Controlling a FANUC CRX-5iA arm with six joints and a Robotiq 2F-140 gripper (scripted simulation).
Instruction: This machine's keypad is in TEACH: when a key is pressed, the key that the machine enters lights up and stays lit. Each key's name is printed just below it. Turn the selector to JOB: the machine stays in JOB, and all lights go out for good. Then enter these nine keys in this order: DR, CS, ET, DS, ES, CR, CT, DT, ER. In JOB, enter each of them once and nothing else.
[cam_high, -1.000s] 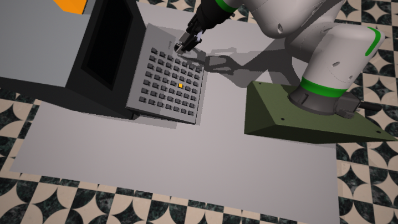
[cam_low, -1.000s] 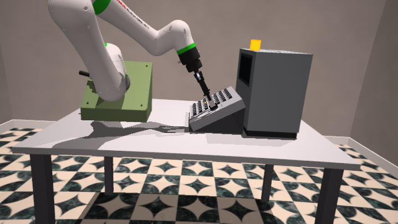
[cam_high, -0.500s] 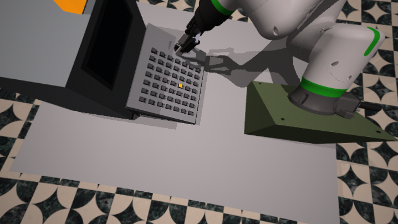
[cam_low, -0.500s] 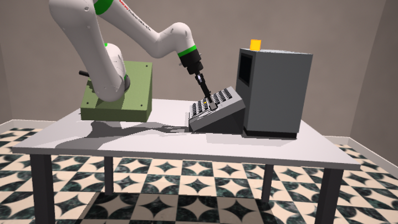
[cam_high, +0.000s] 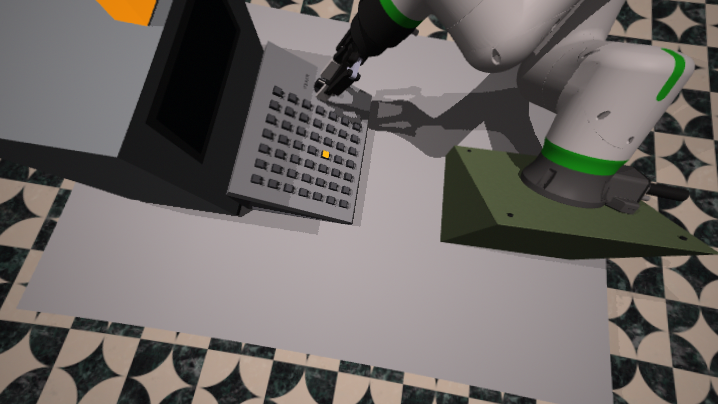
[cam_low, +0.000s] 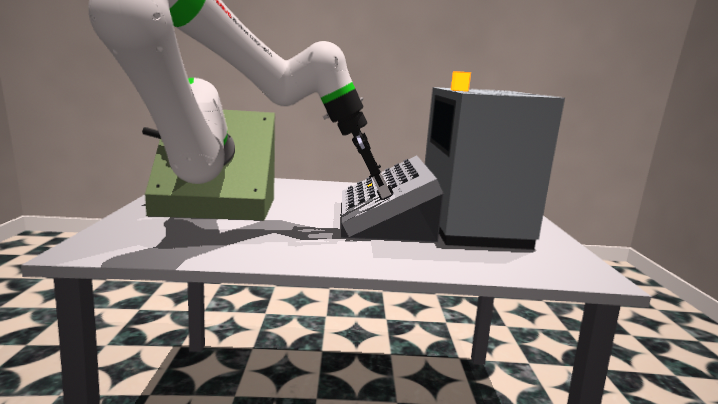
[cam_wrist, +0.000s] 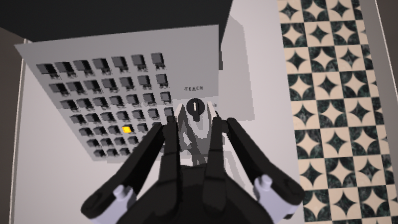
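Right now the black selector knob is 2 cm ahead of my hand and 2 cm below it. The rest, counted from my hand: key: 4 cm behind, 16 cm to the left, 5 cm below; then grey keypad: 2 cm ahead, 12 cm to the left, 7 cm below.
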